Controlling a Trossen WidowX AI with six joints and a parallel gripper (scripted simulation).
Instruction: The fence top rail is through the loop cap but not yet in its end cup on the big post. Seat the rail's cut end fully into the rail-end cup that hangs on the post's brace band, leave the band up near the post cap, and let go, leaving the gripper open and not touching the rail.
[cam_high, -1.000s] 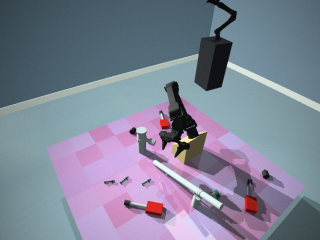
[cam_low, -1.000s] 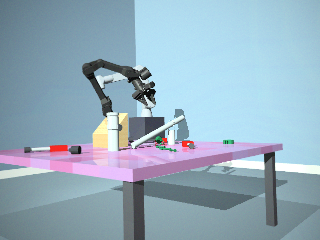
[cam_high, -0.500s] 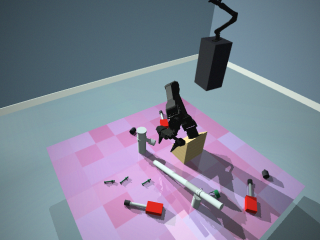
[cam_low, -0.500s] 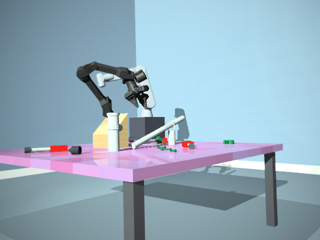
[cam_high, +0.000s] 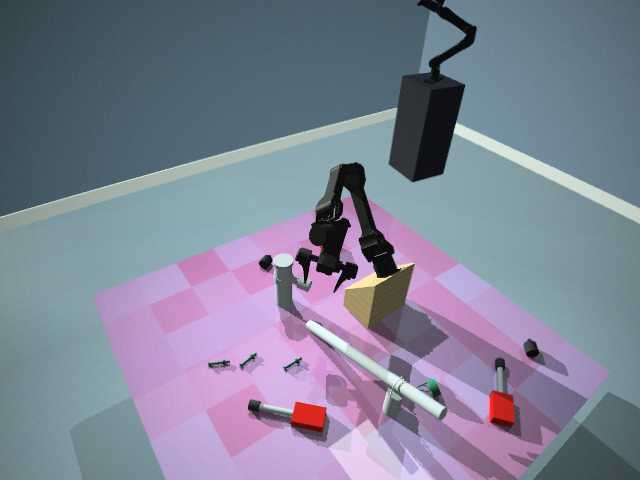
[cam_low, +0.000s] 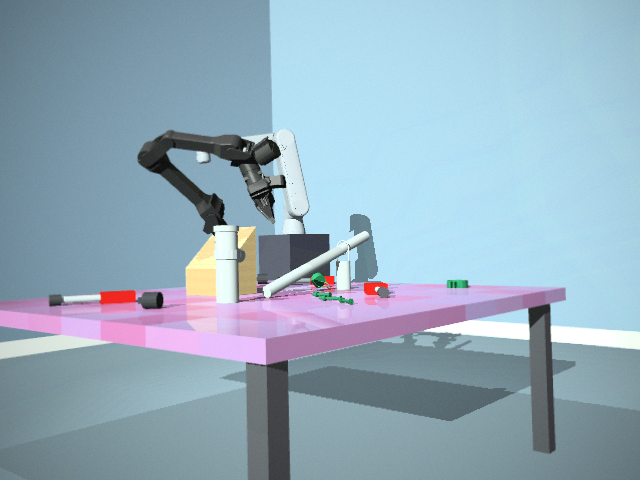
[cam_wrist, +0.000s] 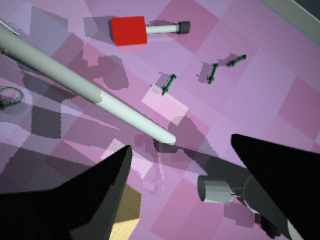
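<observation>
My gripper tip is 130 mm to the left of the rail-end cup and 100 mm above it. Round my gripper tip: loop cap (70 mm behind, 340 mm to the left, 120 mm below); then green brace band (190 mm behind, 350 mm to the left, 210 mm below).
</observation>
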